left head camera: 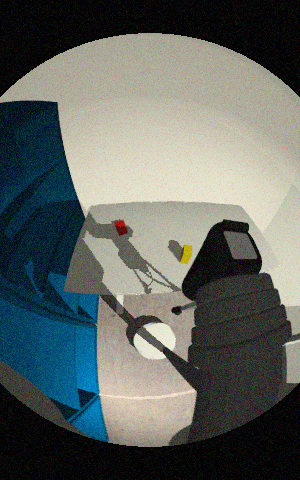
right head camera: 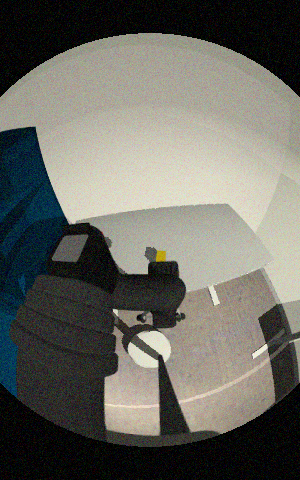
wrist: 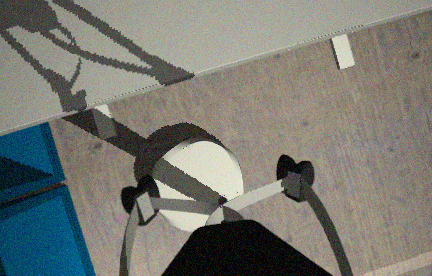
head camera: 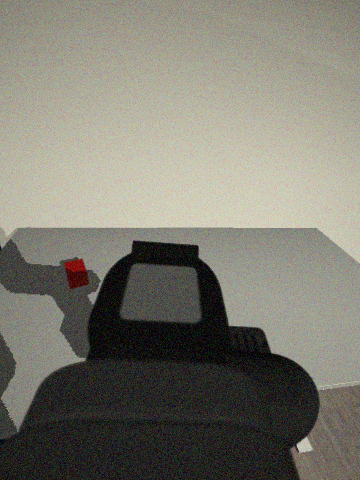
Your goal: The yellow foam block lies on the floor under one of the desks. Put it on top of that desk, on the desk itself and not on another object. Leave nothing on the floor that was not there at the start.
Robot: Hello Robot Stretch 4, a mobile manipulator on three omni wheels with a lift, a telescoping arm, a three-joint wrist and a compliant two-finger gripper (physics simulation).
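Frame: origin at the robot's base, x ahead, y left, z up, level; centimetres.
Seen in the pictures: gripper, fingertip midpoint: (left head camera: 191,310) (wrist: 217,180); robot's base, origin of the base link: (left head camera: 153,339) (right head camera: 149,347) (wrist: 198,179).
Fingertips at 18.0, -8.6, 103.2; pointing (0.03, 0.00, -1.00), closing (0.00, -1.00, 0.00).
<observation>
Pixels of each thing's top centre, then the offset from my fingertips to it, as dx, dy, dz. "*": a spot on its surface instead. Level surfaces: height alone.
- yellow foam block, middle of its top: (right head camera: 160,254) (left head camera: 187,248) +31.0, -1.2, -2.0
- light grey desk top, its level: dz -11.0
- red block, middle of its top: (head camera: 75,268) (left head camera: 120,224) +50.4, +38.6, -6.5
- white desk foot, surface spot: (wrist: 343,51) * +34.8, -72.3, -103.5
The yellow foam block (left head camera: 186,254) (right head camera: 160,256) rests on the light grey desk top (head camera: 280,300) (left head camera: 205,220) (right head camera: 215,240) (wrist: 250,25). In the right head view the wrist partly hides it. It does not show in the wrist view. My gripper (right head camera: 162,317) (wrist: 217,180) is open, its fingers apart with no thing between them. It hangs in front of the desk's near edge, over the floor side, apart from the block. In the left head view one fingertip shows beside the arm; the other is hidden.
A red block (head camera: 76,274) (left head camera: 121,227) sits on the desk's left part. A white round-topped object (left head camera: 155,341) (right head camera: 149,350) (wrist: 217,165) stands before the desk, below the gripper. Blue furniture (left head camera: 87,350) (wrist: 40,235) is at the left. A white desk foot (right head camera: 214,295) (wrist: 343,51) shows at the near edge.
</observation>
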